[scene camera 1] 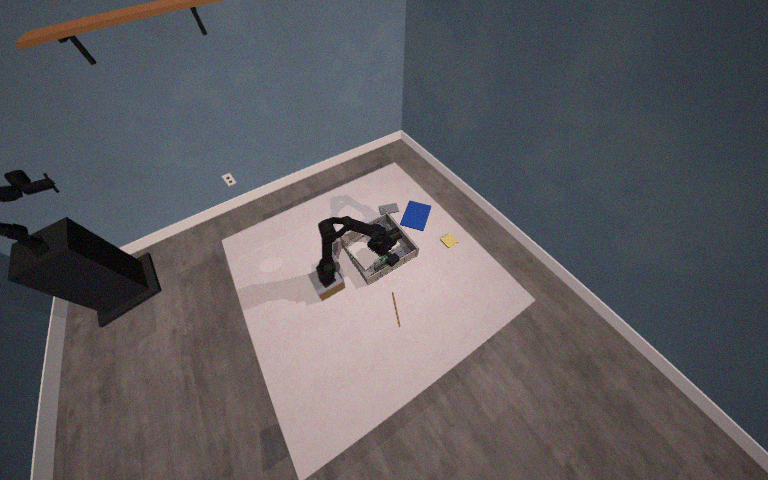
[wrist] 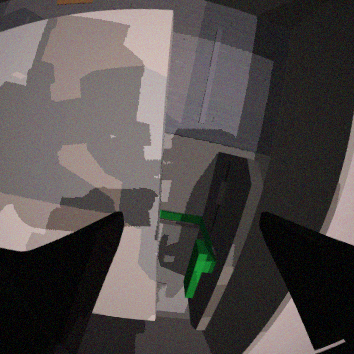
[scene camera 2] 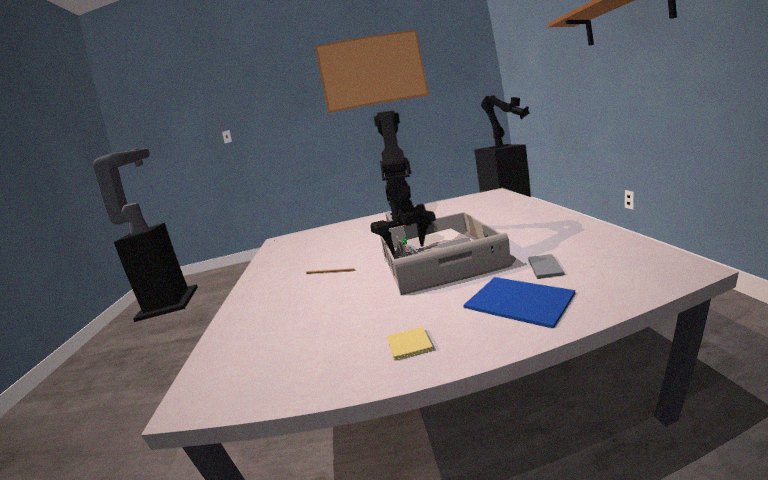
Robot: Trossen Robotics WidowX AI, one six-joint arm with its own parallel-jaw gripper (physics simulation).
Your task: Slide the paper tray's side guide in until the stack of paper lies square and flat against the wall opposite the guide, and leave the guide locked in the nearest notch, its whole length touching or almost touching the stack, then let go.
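Places are measured from the arm's base along level axes (x ahead, y right, z down), in millimetres.
Pixels of known places: gripper, between the fingertips: (scene camera 1: 384, 258) (wrist: 192, 219) (scene camera 2: 408, 250); arm's base, origin of its link: (scene camera 1: 327, 279).
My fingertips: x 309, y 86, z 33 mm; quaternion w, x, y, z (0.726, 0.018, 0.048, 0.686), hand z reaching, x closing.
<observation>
For each thing: its top centre in the pictures, then the offset to it from my fingertips. Level surfaces: height alone.
- grey paper tray, centre of its top: (scene camera 2: 435, 230) (scene camera 1: 378, 241) dy -85, dx +27, dz -46 mm
- white paper stack, centre of its top: (wrist: 41, 191) (scene camera 2: 442, 244) (scene camera 1: 373, 246) dy -109, dx +8, dz +9 mm
- side guide, centre of its top: (wrist: 208, 279) (scene camera 2: 402, 239) (scene camera 1: 383, 258) dy +6, dx -17, dz -32 mm
- blue book, centre of its top: (scene camera 2: 520, 297) (scene camera 1: 416, 214) dy -127, dx +373, dz +42 mm
- grey flat block, centre of its top: (scene camera 2: 545, 264) (scene camera 1: 388, 208) dy -282, dx +277, dz +40 mm
- yellow note pad, centre of its top: (scene camera 2: 408, 340) (scene camera 1: 449, 240) dy +141, dx +381, dz +38 mm
- brown pencil, centre of its top: (scene camera 2: 329, 270) (scene camera 1: 396, 308) dy +235, dx -130, dz +43 mm
- table, height of its surface: dz +50 mm
The grey paper tray (scene camera 1: 403, 264) (scene camera 2: 453, 264) (wrist: 312, 120) stands on the table. The white paper stack (scene camera 1: 359, 249) (scene camera 2: 447, 236) (wrist: 125, 280) lies in it; its edge towards the guide looks straight in the wrist view, where its opposite edge is out of sight. The side guide (wrist: 235, 200) is a dark upright plate with a green latch (scene camera 1: 382, 258) (scene camera 2: 404, 241) (wrist: 200, 262). A strip of tray floor shows between stack and guide, crossed by a green bar. My gripper (scene camera 1: 395, 246) (scene camera 2: 407, 249) (wrist: 192, 219) is open, its fingers apart on either side of the guide and latch, holding nothing.
A blue book (scene camera 1: 415, 215) (scene camera 2: 519, 301), a grey flat block (scene camera 1: 388, 208) (scene camera 2: 545, 265), a yellow note pad (scene camera 1: 449, 240) (scene camera 2: 410, 343) and a brown pencil (scene camera 1: 395, 309) (scene camera 2: 330, 271) lie on the table (scene camera 1: 362, 367) (scene camera 2: 271, 362) around the tray. The tray walls stand close around my gripper.
</observation>
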